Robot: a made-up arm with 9 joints.
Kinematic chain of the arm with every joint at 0, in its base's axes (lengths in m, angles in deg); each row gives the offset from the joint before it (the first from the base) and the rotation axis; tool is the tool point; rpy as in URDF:
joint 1: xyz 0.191 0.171 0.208 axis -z
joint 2: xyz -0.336 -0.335 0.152 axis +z
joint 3: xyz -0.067 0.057 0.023 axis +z
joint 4: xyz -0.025 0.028 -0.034 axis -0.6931 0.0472 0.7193
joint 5: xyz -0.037 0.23 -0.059 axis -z
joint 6: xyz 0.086 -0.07 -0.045 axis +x
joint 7: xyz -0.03 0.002 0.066 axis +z
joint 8: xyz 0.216 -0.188 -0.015 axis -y
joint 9: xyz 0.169 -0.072 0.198 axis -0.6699 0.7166 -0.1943
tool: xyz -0.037 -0.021 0.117 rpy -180 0 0
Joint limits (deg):
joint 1: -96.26..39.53
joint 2: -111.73..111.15
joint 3: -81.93..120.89
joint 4: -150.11..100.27
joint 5: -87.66..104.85
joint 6: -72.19..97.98
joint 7: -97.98..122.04
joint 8: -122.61..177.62
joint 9: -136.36..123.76
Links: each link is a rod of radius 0.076 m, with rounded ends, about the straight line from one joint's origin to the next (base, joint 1, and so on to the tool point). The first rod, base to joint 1, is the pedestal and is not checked.
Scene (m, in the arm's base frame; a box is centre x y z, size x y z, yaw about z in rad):
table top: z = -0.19
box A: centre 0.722 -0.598 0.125 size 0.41 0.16 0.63 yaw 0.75
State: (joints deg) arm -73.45 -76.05 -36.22 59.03 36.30 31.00 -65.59 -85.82 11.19
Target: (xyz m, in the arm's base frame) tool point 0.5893 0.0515 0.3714
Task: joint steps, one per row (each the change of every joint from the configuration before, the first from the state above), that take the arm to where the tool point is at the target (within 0.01 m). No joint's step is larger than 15 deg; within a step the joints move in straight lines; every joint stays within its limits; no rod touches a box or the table.
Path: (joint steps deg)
1: 6.72 10.73 6.06 2.98 -3.77 -11.71 5.61 5.79 0.14
2: 6.71 10.74 6.06 2.98 -3.78 -11.71 5.60 5.78 0.14
3: 6.72 10.73 6.07 2.98 -3.77 -11.71 5.61 5.79 0.14
4: -1.62 3.87 8.81 10.25 -12.20 3.05 6.89 -1.17 0.00
5: -1.62 3.88 8.81 10.24 -12.19 3.06 6.89 -1.17 0.00

